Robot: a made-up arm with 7 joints.
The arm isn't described. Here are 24 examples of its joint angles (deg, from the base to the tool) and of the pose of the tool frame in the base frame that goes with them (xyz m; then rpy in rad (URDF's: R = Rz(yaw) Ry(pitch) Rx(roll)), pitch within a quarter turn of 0, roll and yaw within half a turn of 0).
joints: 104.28 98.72 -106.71 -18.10 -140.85 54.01 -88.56
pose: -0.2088 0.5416 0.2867 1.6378 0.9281 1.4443
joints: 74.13 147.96 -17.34 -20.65 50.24 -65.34 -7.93
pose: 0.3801 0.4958 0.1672 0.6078 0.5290 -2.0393
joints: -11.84 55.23 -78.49 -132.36 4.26 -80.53 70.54
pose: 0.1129 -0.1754 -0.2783 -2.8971 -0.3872 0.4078
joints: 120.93 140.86 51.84 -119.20 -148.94 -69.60 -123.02
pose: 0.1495 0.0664 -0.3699 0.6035 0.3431 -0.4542
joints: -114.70 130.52 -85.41 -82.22 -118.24 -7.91 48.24
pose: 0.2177 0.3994 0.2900 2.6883 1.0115 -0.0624
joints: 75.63 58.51 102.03 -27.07 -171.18 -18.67 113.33
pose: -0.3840 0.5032 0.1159 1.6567 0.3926 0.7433
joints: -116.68 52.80 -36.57 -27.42 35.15 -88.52 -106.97
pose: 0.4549 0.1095 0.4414 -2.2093 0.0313 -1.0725
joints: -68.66 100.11 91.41 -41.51 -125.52 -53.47 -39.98
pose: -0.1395 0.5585 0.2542 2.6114 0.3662 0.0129
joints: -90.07 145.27 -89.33 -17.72 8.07 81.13 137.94
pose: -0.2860 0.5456 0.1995 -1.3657 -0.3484 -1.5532
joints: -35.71 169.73 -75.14 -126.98 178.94 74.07 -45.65
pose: 0.1498 0.3324 0.0705 -0.6016 -0.2166 0.1901
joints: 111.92 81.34 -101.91 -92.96 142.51 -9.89 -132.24
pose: -0.4267 -0.0413 0.2666 -1.9139 0.6314 -1.2015
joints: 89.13 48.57 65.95 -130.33 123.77 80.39 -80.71
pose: 0.1205 0.3344 -0.0300 -0.1310 -0.5167 -0.8772
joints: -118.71 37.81 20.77 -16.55 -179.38 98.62 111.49
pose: 0.4839 0.0891 0.4212 -2.1402 0.1934 -1.6983
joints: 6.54 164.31 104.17 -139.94 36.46 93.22 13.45
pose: -0.0570 -0.2983 0.0800 2.3918 0.3852 -1.9534
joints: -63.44 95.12 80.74 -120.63 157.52 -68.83 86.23
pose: -0.2786 0.1108 0.2624 2.2693 -1.0436 0.1511
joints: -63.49 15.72 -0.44 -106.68 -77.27 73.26 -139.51
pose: 0.3538 -0.1139 0.2621 2.5681 0.8965 0.4918
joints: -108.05 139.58 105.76 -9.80 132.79 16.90 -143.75
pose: -0.3376 0.5485 0.0678 -1.6494 0.5523 -2.2648
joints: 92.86 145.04 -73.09 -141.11 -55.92 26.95 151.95
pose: -0.2547 0.1735 -0.0189 0.5226 0.9059 0.5073
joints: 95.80 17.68 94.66 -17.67 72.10 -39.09 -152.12
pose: -0.6389 0.0458 0.0946 2.7016 0.5442 2.2730
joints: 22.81 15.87 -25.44 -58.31 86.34 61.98 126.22
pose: 0.0885 0.0257 -0.5937 1.0334 0.0070 2.9878
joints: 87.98 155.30 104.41 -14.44 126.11 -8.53 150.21
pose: 0.5105 0.3603 0.1715 2.9218 1.1735 0.3322
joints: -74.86 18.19 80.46 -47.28 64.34 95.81 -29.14
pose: 0.5546 0.2791 -0.0067 -2.2711 -0.6497 1.0079
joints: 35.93 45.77 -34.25 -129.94 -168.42 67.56 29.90
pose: 0.1640 -0.0576 -0.3135 2.7859 0.5886 -1.3158
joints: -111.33 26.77 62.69 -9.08 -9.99 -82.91 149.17
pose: 0.5861 0.0221 0.2744 2.4292 -0.0651 0.4653
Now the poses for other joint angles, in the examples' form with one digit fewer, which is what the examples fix.
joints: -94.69 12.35 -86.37 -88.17 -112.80 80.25 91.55
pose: 0.255 -0.441 -0.110 2.640 0.407 2.870
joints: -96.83 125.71 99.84 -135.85 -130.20 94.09 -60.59
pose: -0.309 -0.041 -0.115 -0.232 0.893 2.845
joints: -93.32 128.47 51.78 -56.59 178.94 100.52 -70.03
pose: -0.415 0.316 0.305 1.457 0.645 3.071
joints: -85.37 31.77 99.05 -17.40 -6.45 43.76 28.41
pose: 0.603 0.235 0.017 -1.398 0.231 1.396
